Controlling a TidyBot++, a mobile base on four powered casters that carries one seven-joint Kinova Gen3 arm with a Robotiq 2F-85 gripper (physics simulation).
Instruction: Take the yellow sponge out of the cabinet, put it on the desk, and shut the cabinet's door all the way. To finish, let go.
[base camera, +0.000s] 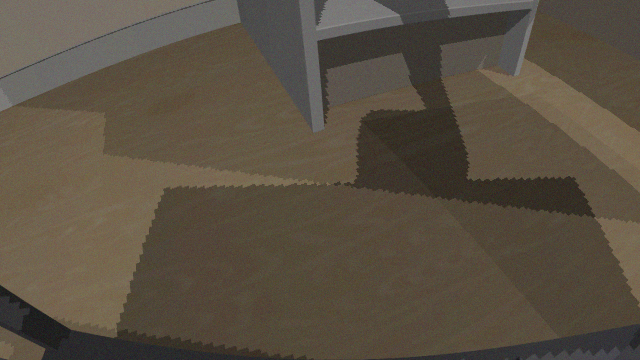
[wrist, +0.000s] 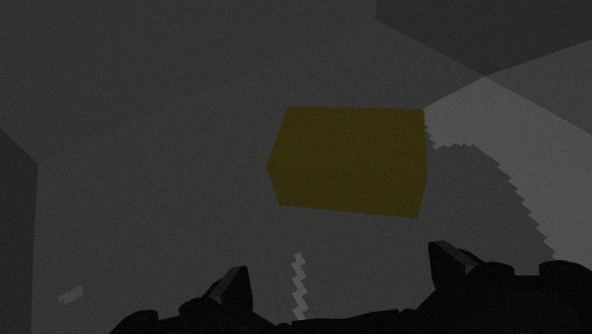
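The yellow sponge lies on the grey surface inside the cabinet, in the middle of the wrist view and in shade. My gripper is open and empty. Its two black fingertips show at the bottom of the wrist view, one to the left and one to the right, and the sponge lies beyond them, apart from both. The desk and the cabinet's door cannot be made out for certain in either view.
Grey walls meet the surface at the left and upper right of the wrist view. In the base camera view a grey piece of furniture with a board and legs stands on the wooden floor. A pale baseboard runs along the wall at left.
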